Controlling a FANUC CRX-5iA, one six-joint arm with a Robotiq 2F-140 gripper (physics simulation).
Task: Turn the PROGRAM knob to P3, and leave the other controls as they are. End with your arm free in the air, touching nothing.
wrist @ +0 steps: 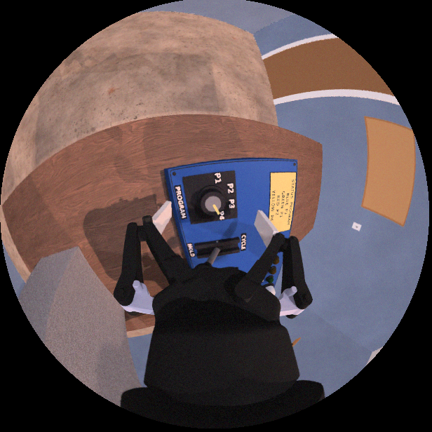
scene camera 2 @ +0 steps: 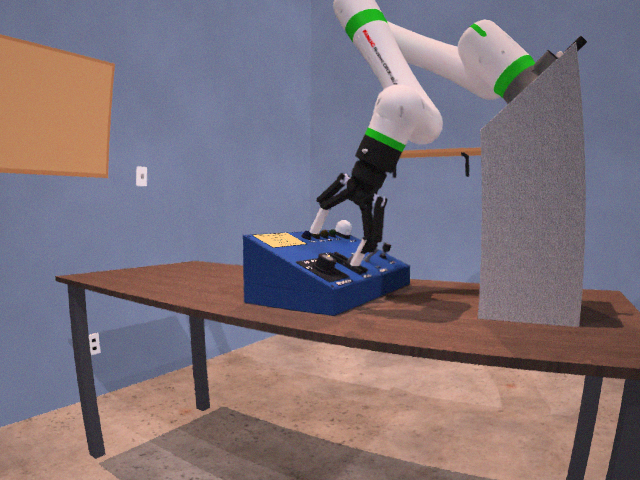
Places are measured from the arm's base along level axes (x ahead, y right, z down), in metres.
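Where they show: gripper, between the fingertips: [scene camera 2: 333, 248]; arm's base, origin of its link: [scene camera 2: 537, 99].
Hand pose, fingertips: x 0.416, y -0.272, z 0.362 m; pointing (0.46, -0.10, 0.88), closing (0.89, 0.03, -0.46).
Observation:
Each offset is from my fingertips to the top centre of the thing. "spot": to the spot under its first point. Level surfaces: height alone.
The PROGRAM knob @(dz +0.013, dx +0.013, dy -0.010 m) [scene camera 2: 326, 262] [wrist: 212, 204] is round and dark with a grey cap, on a black plate of the blue console [scene camera 2: 281, 289] [wrist: 252, 175]. In the wrist view its yellow pointer line points at P4; P3 is the neighbouring label. My gripper [scene camera 2: 338, 242] [wrist: 214, 213] is open and empty, its pale fingertips wide apart. In the wrist view the tips stand on either side of the knob, a little below it. In the scene view they are low over the sloped panel; whether a tip touches the panel or the lever is unclear.
The HOLD/CYCLE lever [wrist: 214, 256] stands beside the knob, its upper end hidden by my gripper. A white dome @(spot: dz -0.039, dx +0.222, dy +0.300 m) [scene camera 2: 343, 227], dark lamps @(spot: dz -0.023, dx +0.212, dy +0.199 m) [scene camera 2: 324, 233] and a yellow status card @(dz -0.027, dx +0.175, dy -0.009 m) [scene camera 2: 279, 239] [wrist: 283, 200] are on the panel. The grey robot pedestal [scene camera 2: 532, 206] [wrist: 85, 310] stands on the table @(dz +0.141 m) [scene camera 2: 170, 286] [wrist: 125, 145].

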